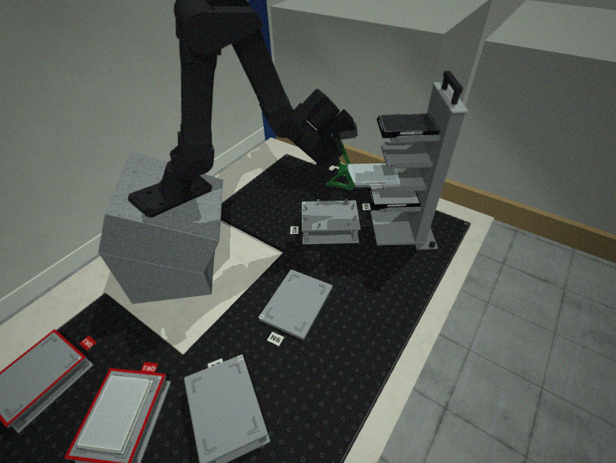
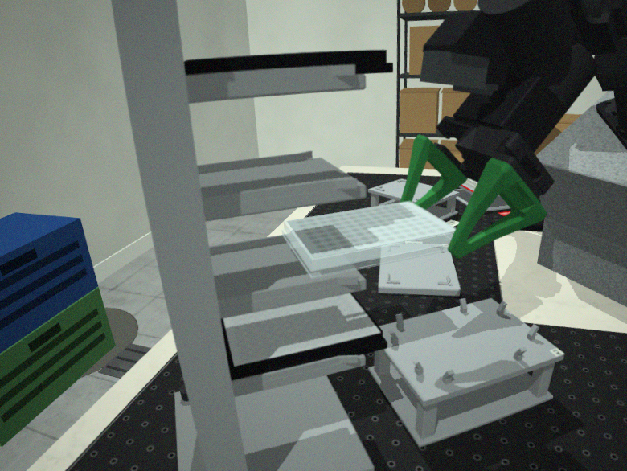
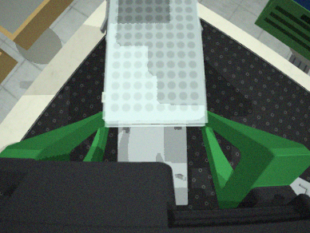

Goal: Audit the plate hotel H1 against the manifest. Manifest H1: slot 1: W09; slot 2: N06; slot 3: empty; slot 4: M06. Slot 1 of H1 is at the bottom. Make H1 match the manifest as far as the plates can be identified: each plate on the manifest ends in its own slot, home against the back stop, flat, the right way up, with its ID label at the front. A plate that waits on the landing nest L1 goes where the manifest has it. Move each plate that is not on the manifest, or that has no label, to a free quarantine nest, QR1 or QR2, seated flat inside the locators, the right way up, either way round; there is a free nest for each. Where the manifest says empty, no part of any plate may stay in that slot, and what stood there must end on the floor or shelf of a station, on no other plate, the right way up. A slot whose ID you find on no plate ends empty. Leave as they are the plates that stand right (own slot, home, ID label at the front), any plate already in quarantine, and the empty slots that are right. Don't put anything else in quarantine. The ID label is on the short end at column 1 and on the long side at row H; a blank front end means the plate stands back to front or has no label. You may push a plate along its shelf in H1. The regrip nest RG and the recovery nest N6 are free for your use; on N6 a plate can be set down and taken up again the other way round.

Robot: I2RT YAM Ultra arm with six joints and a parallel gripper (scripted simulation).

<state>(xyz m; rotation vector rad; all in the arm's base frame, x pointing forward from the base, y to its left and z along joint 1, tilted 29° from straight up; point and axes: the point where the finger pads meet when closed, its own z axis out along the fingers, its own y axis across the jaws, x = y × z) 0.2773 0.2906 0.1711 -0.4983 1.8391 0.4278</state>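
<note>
The clear plate lies 50 mm ahead of my hand and 40 mm to the left of it. Round my hand: plate hotel H1: 170 mm ahead, 120 mm to the left, 10 mm above; H1 tag: 190 mm below, 130 mm to the left; regrip nest RG: 140 mm below, 40 mm behind, 30 mm to the right.
</note>
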